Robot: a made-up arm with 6 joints.
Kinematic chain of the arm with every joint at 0, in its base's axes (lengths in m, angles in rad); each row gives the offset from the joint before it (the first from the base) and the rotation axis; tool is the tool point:
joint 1: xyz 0 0 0.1 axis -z
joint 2: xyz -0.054 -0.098 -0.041 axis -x
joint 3: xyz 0 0.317 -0.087 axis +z
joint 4: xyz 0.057 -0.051 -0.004 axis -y
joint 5: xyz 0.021 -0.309 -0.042 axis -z
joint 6: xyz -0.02 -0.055 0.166 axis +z
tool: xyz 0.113 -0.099 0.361
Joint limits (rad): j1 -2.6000..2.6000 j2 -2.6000..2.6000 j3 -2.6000..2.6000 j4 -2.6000..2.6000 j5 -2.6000..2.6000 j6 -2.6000..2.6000
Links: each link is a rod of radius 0.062 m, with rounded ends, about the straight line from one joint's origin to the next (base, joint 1, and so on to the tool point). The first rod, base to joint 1, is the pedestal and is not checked.
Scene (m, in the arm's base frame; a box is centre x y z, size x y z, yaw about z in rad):
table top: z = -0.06
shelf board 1: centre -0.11 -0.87 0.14 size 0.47 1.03 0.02 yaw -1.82
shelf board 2: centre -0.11 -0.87 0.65 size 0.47 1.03 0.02 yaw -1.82
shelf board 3: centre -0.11 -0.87 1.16 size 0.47 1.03 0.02 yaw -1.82
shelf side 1: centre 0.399 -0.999 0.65 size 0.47 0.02 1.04 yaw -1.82
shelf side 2: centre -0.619 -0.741 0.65 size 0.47 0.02 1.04 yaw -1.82
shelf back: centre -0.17 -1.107 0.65 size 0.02 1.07 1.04 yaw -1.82
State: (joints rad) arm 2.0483 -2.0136 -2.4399 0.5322 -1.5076 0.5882
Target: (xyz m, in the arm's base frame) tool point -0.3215 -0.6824 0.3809
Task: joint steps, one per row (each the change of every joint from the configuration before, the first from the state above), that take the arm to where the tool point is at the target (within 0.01 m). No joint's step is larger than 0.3 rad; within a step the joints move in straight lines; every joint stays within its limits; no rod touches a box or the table.
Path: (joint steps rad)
1: -0.2904 0.1297 -0.0383 0.0194 -0.0539 0.1601
2: -0.2904 0.1298 -0.0383 0.0194 -0.0540 0.1602
3: -0.2904 0.1297 -0.0383 0.0195 -0.0539 0.1601
4: -0.2017 -0.2452 -0.0151 0.1647 0.0682 -0.1538
5: -0.2018 -0.2451 -0.0150 0.1648 0.0682 -0.1537
6: -0.2018 -0.2452 -0.0151 0.1648 0.0682 -0.1537

